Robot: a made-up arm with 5 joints.
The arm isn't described. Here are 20 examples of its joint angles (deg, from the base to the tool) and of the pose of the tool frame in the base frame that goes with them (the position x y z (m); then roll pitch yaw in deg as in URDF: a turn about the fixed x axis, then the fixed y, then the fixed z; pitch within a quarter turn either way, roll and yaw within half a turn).
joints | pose
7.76 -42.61 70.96 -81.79 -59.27 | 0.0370 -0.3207 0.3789 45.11 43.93 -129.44
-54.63 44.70 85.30 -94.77 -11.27 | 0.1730 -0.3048 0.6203 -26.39 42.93 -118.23
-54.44 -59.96 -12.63 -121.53 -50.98 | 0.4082 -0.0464 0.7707 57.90 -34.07 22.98
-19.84 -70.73 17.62 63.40 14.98 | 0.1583 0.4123 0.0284 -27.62 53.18 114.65
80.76 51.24 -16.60 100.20 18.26 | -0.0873 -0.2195 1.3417 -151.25 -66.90 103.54
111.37 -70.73 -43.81 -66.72 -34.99 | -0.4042 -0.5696 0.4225 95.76 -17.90 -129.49
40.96 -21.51 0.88 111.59 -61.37 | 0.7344 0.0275 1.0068 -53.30 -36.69 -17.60
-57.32 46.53 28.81 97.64 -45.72 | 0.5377 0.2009 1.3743 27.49 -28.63 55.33
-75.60 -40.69 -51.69 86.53 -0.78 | -0.4811 -0.2078 0.2168 -90.97 26.21 -171.82
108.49 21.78 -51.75 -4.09 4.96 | 0.4938 -0.7521 0.5260 -111.57 27.86 -66.29
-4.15 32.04 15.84 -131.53 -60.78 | 0.4437 -0.5160 0.5107 112.20 46.74 -21.65
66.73 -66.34 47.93 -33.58 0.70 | 0.0978 -0.1806 0.0429 103.65 32.71 151.68
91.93 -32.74 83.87 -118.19 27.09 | -0.0425 -0.2707 0.7008 73.31 -32.58 140.91
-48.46 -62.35 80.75 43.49 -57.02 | 0.2001 0.5058 -0.0475 -107.17 59.87 34.40
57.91 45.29 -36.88 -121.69 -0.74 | -0.0203 -0.5202 0.4557 163.20 37.24 -140.01
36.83 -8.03 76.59 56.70 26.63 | 0.9470 -0.1750 0.8454 32.92 -22.52 36.71
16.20 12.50 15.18 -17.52 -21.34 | 0.3804 0.2666 0.4663 -72.71 51.87 61.83
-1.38 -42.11 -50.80 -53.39 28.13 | 0.5397 -0.3340 0.1612 163.87 16.25 -59.04
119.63 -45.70 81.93 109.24 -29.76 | -0.1645 -1.1559 0.5114 -27.31 18.01 -121.13
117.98 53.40 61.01 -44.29 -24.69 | 0.3022 -0.2562 0.8789 -49.97 16.88 8.78
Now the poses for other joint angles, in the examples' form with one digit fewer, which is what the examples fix.
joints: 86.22 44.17 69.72 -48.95 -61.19
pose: 0.355 -0.144 0.776 -75.2 19.6 20.9
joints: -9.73 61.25 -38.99 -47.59 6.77
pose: 0.443 0.190 0.649 -80.8 40.5 51.0
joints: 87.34 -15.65 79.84 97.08 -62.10
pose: 0.467 -1.123 0.625 -28.4 33.4 -89.4
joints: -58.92 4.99 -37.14 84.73 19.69
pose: -0.443 -0.016 0.910 -86.3 -13.6 178.2
